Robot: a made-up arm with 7 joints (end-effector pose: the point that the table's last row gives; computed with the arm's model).
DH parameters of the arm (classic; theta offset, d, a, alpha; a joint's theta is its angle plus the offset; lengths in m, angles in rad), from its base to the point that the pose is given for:
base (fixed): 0.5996 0 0.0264 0
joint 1: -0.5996 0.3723 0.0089 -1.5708
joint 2: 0 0.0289 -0.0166 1.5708
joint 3: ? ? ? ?
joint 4: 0 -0.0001 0.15 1.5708
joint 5: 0 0.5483 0.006 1.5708
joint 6: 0 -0.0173 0.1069 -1.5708
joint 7: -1.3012 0 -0.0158 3.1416
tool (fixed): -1.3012 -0.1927 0 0
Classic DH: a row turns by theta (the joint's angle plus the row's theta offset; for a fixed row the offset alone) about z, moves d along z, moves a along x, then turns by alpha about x.
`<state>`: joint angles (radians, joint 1 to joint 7).
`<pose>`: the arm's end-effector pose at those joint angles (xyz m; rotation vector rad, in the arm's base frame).
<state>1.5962 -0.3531 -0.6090 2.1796 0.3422 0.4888 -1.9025</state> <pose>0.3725 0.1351 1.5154 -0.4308 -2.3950 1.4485</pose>
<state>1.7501 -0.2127 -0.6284 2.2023 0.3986 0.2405 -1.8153</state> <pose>0.3330 0.2734 1.5206 -0.2252 -2.5248 1.2874</pose>
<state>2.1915 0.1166 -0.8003 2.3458 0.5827 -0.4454 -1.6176</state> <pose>0.1151 0.4299 1.4908 0.3209 -2.7585 0.5892</pose>
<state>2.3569 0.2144 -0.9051 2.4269 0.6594 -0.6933 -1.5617</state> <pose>0.0211 0.4014 1.4698 0.5104 -2.7823 0.2409</pose>
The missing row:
joint 3: 0 0.4564 0.0943 1.5708
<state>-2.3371 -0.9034 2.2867 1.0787 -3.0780 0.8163 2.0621</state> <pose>0.9129 -0.0333 0.0982 -1.1244 -0.8986 1.3775</pose>
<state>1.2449 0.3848 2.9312 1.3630 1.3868 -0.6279 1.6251</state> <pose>-0.4889 -0.3183 1.1007 -0.4114 1.7261 0.2372</pose>
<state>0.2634 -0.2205 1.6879 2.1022 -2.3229 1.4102 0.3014</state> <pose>-0.3175 0.5125 1.3988 -0.7210 -2.4307 0.2828</pose>
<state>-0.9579 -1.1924 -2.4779 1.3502 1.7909 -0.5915 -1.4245</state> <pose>-0.5539 0.3736 -0.1535 0.1042 0.0269 1.9973</pose>
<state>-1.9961 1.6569 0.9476 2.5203 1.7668 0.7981 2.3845</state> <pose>-0.0954 -1.1968 0.1042 -1.7424 -0.8117 -0.1352</pose>
